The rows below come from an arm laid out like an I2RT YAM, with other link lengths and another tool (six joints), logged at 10 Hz.
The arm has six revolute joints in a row. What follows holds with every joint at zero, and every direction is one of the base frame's.
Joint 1 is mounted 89.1 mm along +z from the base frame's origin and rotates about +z.
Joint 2 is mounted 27.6 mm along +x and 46.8 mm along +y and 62.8 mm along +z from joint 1 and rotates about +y.
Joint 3 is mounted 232.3 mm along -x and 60.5 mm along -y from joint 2 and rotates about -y.
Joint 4 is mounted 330.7 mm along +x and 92.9 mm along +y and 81.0 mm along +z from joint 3 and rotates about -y.
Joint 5 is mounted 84.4 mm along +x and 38.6 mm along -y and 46.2 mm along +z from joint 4 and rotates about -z.
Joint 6 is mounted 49.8 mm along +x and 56.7 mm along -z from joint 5 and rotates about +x.
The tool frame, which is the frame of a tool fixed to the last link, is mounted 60.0 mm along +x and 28.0 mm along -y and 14.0 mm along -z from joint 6; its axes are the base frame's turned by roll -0.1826, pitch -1.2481 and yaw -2.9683 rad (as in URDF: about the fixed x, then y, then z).
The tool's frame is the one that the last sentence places.
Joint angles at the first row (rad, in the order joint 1, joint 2, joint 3, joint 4, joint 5, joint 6):
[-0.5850, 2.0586, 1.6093, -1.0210, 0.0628, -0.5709]
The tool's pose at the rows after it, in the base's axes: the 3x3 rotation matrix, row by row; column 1 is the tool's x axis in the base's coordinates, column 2 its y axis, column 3 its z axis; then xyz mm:
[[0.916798 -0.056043 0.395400], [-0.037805 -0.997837 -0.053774], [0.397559 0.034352 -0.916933]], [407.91 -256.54 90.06]
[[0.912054 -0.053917 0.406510], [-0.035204 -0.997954 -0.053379], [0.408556 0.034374 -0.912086]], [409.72 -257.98 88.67]
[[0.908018 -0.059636 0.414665], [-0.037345 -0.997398 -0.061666], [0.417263 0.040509 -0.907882]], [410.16 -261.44 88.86]
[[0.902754 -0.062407 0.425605], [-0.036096 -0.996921 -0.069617], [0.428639 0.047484 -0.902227]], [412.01 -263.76 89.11]
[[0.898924 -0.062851 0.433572], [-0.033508 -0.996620 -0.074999], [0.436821 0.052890 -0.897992]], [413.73 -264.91 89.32]
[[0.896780 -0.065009 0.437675], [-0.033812 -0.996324 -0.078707], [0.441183 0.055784 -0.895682]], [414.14 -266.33 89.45]
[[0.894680 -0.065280 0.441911], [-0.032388 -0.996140 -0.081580], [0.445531 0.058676 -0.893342]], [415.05 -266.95 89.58]
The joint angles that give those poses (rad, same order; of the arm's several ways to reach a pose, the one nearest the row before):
[-0.5850, 2.0609, 1.6066, -1.0202, -0.0166, -0.5873]
[-0.5869, 2.0628, 1.6050, -1.0065, -0.0231, -0.5911]
[-0.5922, 2.0628, 1.6051, -0.9951, -0.0227, -0.5911]
[-0.5942, 2.0628, 1.6051, -0.9806, -0.0231, -0.5907]
[-0.5941, 2.0628, 1.6051, -0.9699, -0.0231, -0.5907]
[-0.5961, 2.0628, 1.6051, -0.9642, -0.0231, -0.5907]
[-0.5961, 2.0628, 1.6050, -0.9585, -0.0231, -0.5907]

